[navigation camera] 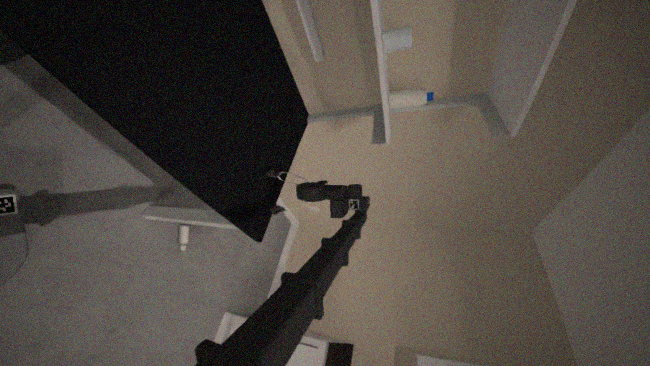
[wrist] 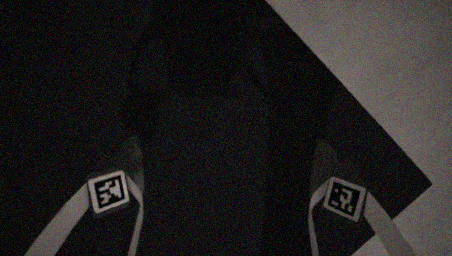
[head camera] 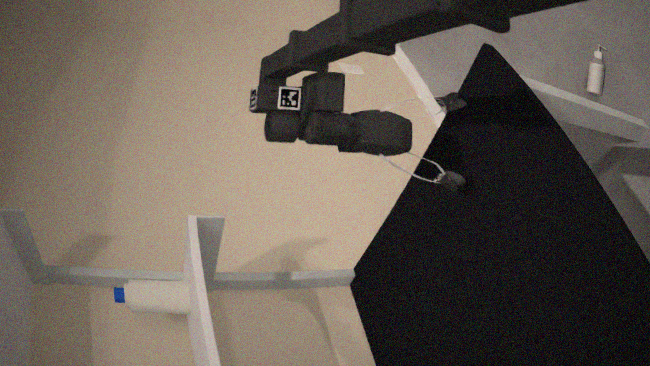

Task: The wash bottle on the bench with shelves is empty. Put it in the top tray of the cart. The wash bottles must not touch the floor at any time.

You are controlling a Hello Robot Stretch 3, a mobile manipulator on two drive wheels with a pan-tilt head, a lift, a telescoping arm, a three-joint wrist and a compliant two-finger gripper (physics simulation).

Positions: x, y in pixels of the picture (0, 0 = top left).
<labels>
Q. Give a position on a bench with shelves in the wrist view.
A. At 228, 109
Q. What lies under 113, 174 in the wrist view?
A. The gripper.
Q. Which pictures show the gripper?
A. The navigation camera view, the wrist view and the head camera view: all of them.
</labels>
